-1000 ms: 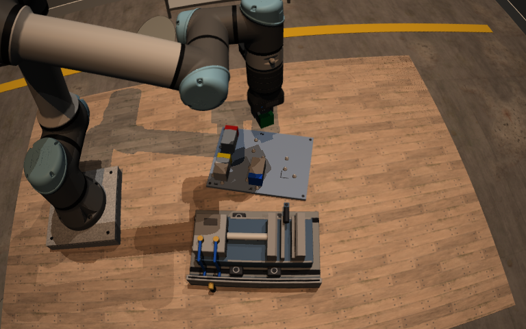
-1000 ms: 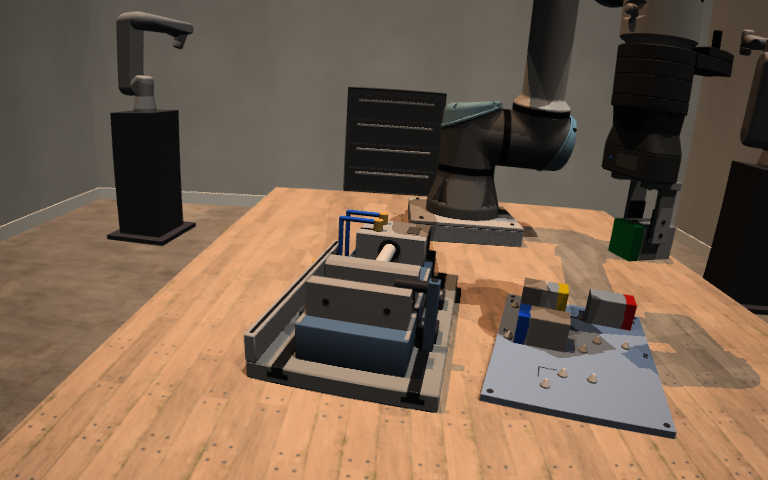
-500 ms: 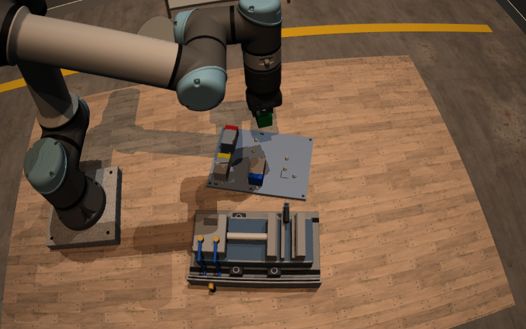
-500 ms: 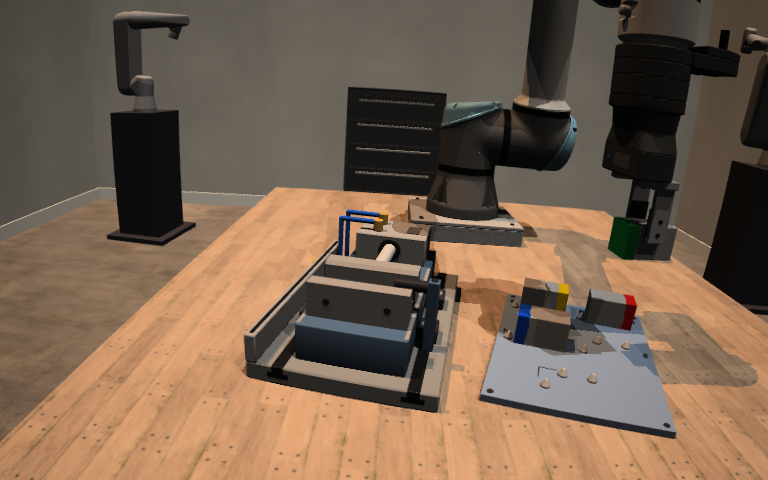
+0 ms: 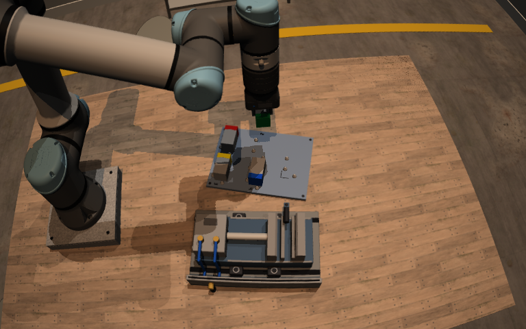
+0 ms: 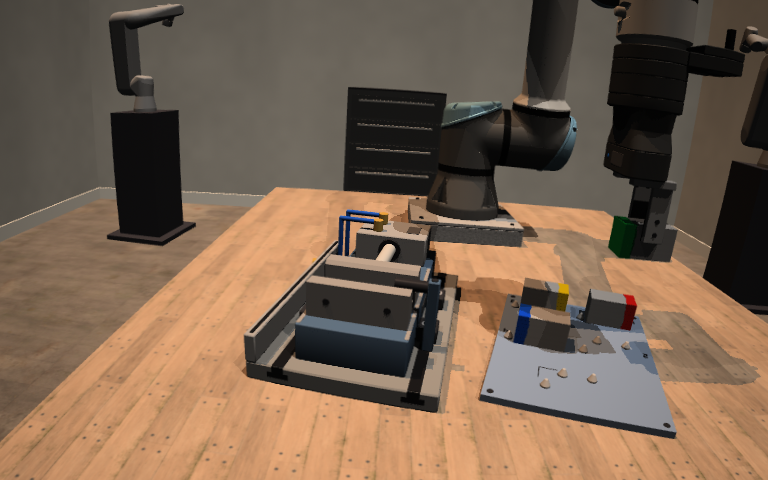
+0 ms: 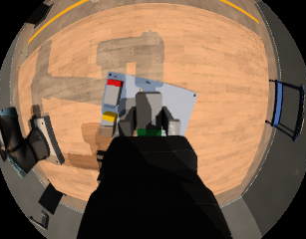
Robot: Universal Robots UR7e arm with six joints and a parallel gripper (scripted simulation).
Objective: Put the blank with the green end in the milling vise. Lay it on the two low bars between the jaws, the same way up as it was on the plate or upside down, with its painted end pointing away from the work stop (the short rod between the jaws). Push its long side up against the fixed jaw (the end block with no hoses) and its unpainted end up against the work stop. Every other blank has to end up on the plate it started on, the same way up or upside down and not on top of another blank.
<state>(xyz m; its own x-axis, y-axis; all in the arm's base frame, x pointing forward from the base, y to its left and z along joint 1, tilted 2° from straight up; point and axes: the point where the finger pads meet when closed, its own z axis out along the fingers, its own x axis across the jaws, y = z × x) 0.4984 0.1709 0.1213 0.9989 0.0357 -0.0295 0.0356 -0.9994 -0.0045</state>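
My gripper is now 7 cm short of the fixed jaw, 29 cm to the left of it and 9 cm above it. Also, from my hand: red-ended blank (9 cm behind, 2 cm to the left, 14 cm below); then blue-ended blank (2 cm behind, 9 cm to the right, 14 cm below); then green-ended blank (2 cm below).
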